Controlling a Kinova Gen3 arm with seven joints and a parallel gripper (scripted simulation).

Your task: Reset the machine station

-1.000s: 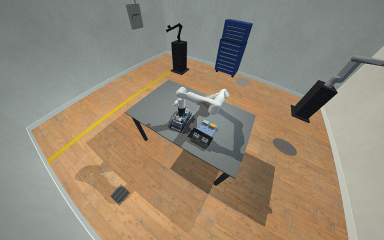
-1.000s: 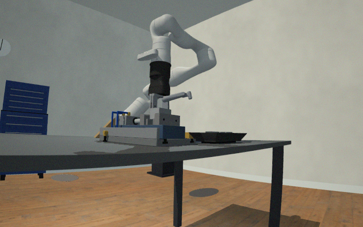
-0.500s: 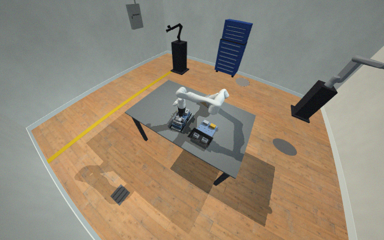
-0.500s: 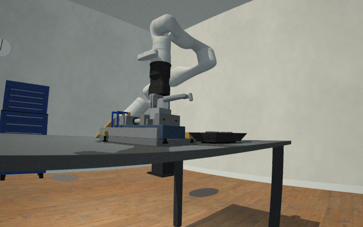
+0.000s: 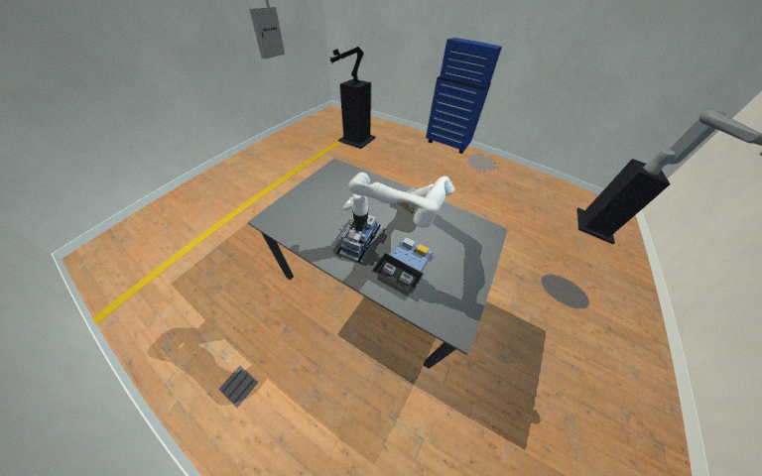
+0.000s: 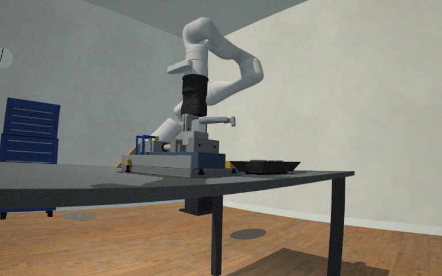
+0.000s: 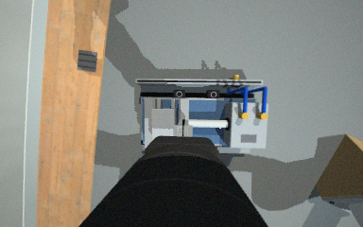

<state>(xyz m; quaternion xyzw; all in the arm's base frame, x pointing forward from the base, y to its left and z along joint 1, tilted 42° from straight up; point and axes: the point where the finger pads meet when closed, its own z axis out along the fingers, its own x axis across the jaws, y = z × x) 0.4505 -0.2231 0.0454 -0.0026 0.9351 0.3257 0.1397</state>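
My hand is 4 cm short of the gray blank and 2 cm above it. Also, from my hand: yellow brass blank (35 cm to the left, 14 cm behind, 10 cm below).
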